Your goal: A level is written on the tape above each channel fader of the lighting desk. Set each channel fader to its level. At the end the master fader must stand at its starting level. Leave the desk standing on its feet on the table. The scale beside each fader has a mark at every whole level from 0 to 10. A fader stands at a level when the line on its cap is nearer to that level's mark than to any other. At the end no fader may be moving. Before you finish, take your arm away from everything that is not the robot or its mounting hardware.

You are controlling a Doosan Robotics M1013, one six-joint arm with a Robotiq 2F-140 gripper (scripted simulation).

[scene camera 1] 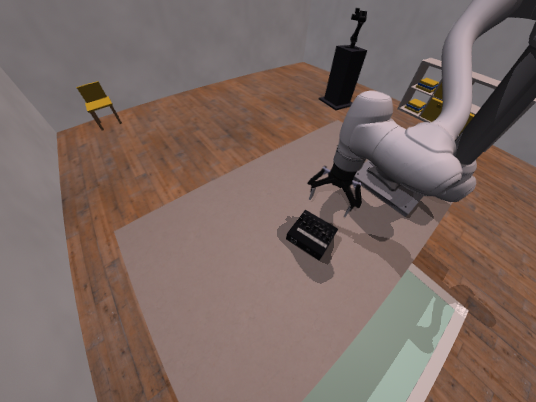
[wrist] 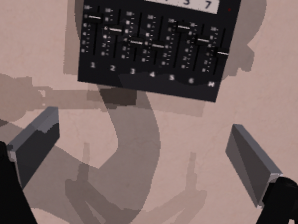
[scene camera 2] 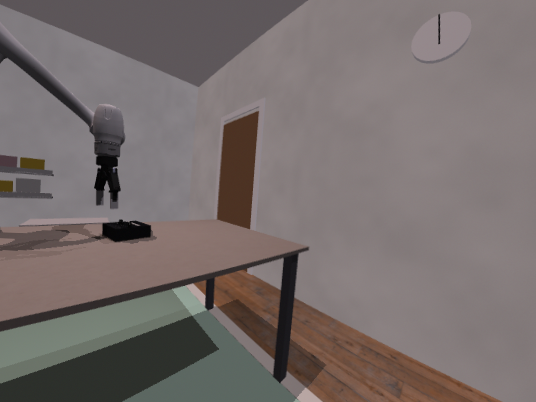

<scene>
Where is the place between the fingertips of my gripper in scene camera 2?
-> At 106, 206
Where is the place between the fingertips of my gripper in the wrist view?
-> At 145, 130
</scene>
